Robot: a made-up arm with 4 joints.
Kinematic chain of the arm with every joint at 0, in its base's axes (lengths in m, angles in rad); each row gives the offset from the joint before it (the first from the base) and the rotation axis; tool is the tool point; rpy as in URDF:
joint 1: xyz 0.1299 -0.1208 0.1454 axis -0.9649 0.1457 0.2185
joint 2: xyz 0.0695 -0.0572 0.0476 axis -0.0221 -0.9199 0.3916
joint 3: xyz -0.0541 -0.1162 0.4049 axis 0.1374 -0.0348 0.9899
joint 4: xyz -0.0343 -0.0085 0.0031 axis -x
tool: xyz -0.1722 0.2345 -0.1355 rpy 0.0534 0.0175 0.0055
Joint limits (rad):
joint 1: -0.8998..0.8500
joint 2: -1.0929..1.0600
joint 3: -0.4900..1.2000
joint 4: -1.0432..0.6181
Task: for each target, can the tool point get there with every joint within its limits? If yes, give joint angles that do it. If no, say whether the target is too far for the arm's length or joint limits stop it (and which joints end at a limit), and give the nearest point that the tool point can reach.
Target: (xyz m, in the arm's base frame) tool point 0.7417 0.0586 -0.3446
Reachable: no: joint limits stop it (at a limit: joint 1, joint 2, joint 3) | nearest point 0.5115 0.2167 0.2160 | short by 0.626 m
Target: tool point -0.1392 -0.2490 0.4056
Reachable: yes | joints -0.6222 0.0286 0.1711 -0.0118
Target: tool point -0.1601 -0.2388 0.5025
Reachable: yes | joints -0.6758 0.2530 -0.1660 -0.5451
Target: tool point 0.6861 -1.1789 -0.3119
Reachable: no: too far | nearest point 0.2287 -0.8490 0.3568 | short by 0.875 m
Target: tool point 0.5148 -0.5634 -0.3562
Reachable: no: joint limits stop it (at a limit: joint 2, joint 3, joint 4) | nearest point -0.0025 -0.3759 -0.1212 | short by 0.598 m
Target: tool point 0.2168 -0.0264 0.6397
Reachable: yes | joints -0.1048 -0.4282 -0.2886 -0.5305
